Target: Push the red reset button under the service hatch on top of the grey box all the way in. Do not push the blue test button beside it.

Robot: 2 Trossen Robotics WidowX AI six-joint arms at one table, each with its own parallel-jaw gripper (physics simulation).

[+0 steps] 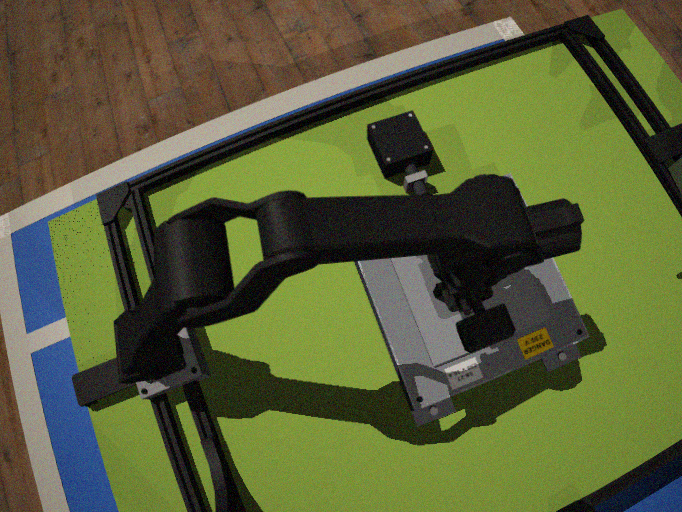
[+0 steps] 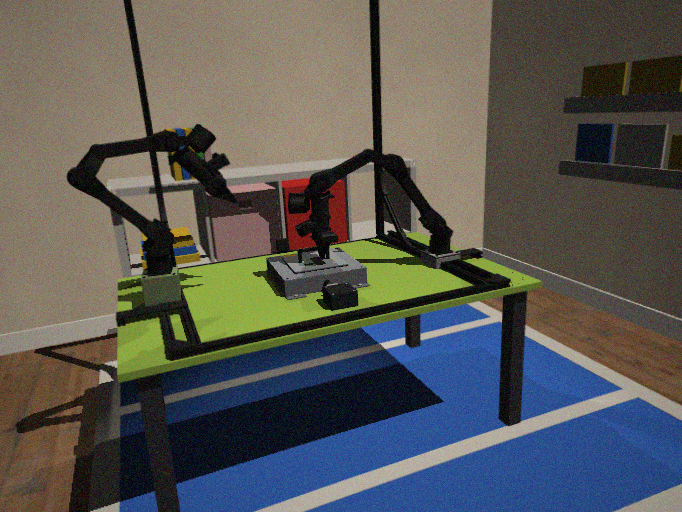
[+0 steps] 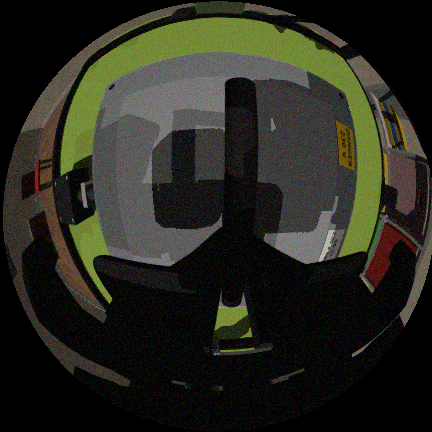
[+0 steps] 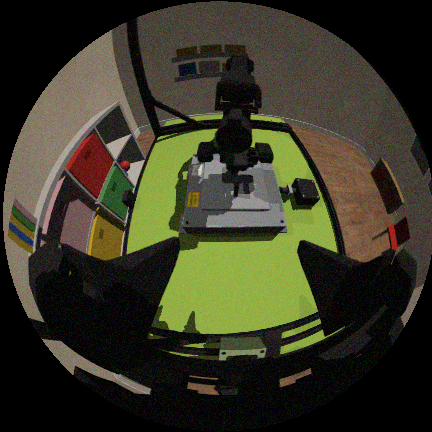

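The grey box [image 1: 390,305] [image 2: 309,284] [image 3: 306,160] [image 4: 225,219] lies flat in the middle of the green table [image 1: 329,457] [image 2: 232,305]. A lighter grey service hatch [image 1: 420,315] [image 4: 225,201] covers part of its top. My left gripper [image 1: 456,300] [image 2: 324,252] [image 3: 230,233] [image 4: 233,172] points down onto the hatch and is shut on its long black handle bar [image 3: 240,120]. My right gripper [image 2: 227,195] [image 4: 241,245] is open and empty, held high at the far side of the table, away from the box.
A black motor block [image 1: 399,142] [image 2: 340,296] [image 4: 304,192] with a short shaft sits against one side of the box. A yellow danger label [image 1: 535,342] [image 3: 346,149] marks the box top. A black rail frame [image 1: 237,137] [image 2: 314,322] edges the table. Coloured bins [image 2: 339,213] stand behind.
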